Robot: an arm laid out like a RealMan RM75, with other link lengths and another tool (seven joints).
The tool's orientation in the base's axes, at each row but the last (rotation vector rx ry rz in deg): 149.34 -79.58 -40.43; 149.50 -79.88 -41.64; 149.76 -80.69 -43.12; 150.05 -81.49 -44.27; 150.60 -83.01 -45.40; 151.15 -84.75 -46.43; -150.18 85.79 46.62; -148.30 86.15 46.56; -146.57 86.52 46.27; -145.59 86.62 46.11; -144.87 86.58 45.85; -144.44 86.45 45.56; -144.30 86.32 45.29
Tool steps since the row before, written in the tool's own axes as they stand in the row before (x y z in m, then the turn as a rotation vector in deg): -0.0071 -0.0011 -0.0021 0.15 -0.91 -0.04; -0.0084 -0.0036 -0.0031 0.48 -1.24 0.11; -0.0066 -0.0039 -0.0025 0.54 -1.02 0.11; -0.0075 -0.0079 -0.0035 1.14 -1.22 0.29; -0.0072 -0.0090 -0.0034 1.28 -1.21 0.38; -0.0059 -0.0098 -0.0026 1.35 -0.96 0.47; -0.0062 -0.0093 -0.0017 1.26 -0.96 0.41; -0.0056 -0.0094 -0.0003 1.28 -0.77 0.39; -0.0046 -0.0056 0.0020 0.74 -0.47 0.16; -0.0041 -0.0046 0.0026 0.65 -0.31 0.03; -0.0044 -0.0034 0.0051 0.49 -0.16 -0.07; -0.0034 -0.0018 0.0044 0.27 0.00 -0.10; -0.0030 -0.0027 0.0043 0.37 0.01 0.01
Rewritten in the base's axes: -0.0016 0.0061 0.0040 0.78 0.40 -0.29; 0.0002 0.0084 0.0047 1.12 0.34 -0.64; 0.0011 0.0071 0.0036 0.98 0.17 -0.60; 0.0043 0.0099 0.0038 1.32 -0.16 -1.05; 0.0054 0.0101 0.0035 1.33 -0.26 -1.19; 0.0064 0.0095 0.0023 1.12 -0.44 -1.23; 0.0057 0.0095 0.0020 1.11 -0.38 -1.14; 0.0056 0.0094 0.0007 0.97 -0.50 -1.09; 0.0021 0.0072 -0.0007 0.61 -0.30 -0.58; 0.0013 0.0065 -0.0012 0.49 -0.35 -0.39; -0.0008 0.0069 -0.0029 0.35 -0.33 -0.20; -0.0014 0.0051 -0.0025 0.14 -0.25 -0.04; -0.0005 0.0052 -0.0027 0.13 -0.29 -0.18
